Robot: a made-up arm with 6 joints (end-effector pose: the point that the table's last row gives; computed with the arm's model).
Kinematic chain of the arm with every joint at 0, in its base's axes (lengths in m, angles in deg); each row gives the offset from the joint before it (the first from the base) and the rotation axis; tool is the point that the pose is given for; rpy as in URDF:
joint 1: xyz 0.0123 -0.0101 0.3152 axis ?
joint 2: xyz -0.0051 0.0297 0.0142 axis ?
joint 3: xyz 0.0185 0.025 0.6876 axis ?
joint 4: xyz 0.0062 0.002 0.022 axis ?
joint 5: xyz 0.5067 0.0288 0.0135 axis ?
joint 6: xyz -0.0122 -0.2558 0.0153 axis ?
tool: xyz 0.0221 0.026 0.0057 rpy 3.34 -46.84 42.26
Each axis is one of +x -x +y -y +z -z.
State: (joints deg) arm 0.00 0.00 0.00 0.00 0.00 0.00
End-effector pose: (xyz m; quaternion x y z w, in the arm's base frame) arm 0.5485 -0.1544 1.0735 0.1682 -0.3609 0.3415 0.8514
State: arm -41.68 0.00 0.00 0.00 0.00 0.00
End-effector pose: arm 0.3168 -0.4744 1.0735 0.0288 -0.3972 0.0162 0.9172
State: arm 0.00 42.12 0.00 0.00 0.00 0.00
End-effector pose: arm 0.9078 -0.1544 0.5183 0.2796 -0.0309 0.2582 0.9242
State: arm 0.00 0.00 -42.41 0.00 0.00 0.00
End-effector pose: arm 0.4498 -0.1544 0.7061 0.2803 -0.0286 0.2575 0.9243
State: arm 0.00 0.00 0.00 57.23 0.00 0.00
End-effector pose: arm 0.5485 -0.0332 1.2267 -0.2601 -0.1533 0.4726 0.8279
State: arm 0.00 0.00 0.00 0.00 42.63 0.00
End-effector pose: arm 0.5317 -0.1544 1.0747 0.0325 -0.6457 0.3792 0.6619
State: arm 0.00 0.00 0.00 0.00 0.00 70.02
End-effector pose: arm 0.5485 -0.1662 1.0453 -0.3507 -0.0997 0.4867 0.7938
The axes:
joint 1: +z
joint 2: +y
joint 3: -y
joint 4: -x
joint 5: -y
joint 6: -x

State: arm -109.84 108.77 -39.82 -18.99 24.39 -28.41
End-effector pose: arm -0.2027 -0.1513 -0.1739 0.5270 -0.0203 -0.8338 0.1630
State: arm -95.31 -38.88 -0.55 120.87 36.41 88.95
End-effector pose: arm 0.2035 0.1092 1.3648 0.4927 -0.8588 -0.1334 0.0440
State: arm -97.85 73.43 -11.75 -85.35 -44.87 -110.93
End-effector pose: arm -0.0505 -0.4958 -0.0549 -0.1551 0.2411 0.5502 0.7843
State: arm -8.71 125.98 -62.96 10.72 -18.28 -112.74
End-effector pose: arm -0.0182 -0.1803 -0.1171 -0.2139 0.5258 -0.7443 0.3519
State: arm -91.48 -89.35 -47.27 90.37 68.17 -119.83
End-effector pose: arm 0.1195 0.4992 0.8780 -0.0242 -0.4347 0.2464 0.8659
